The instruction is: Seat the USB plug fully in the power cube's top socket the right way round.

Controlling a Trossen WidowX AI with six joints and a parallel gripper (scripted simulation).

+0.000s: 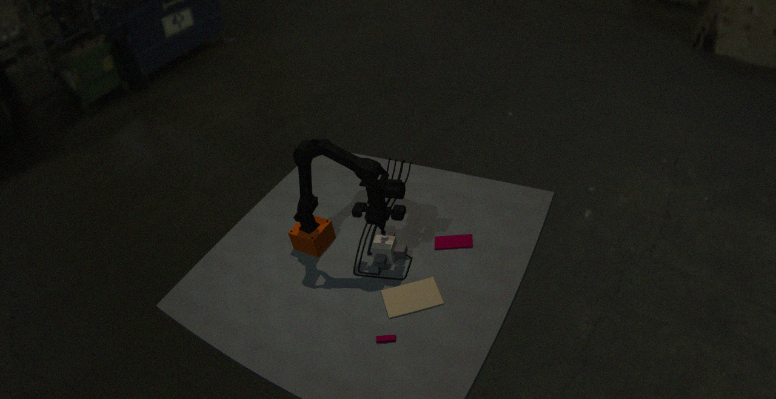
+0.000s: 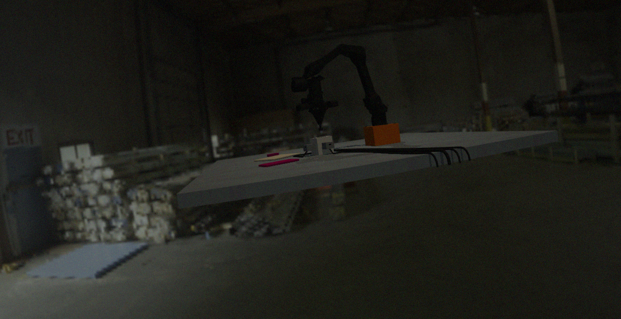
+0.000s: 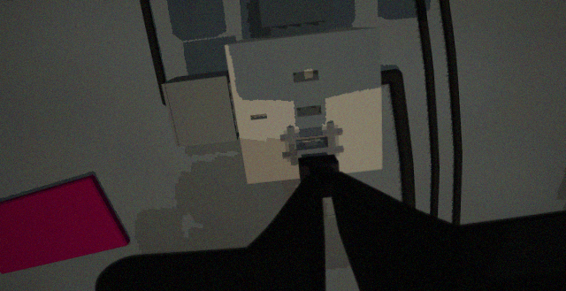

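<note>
The dark USB plug lies 20 mm below my gripper tip. Round my gripper tip: beige card (210 mm ahead, 140 mm to the right, 130 mm below); magenta block (200 mm ahead, 170 mm to the left, 130 mm below); USB socket (60 mm below, 10 mm to the left).
</note>
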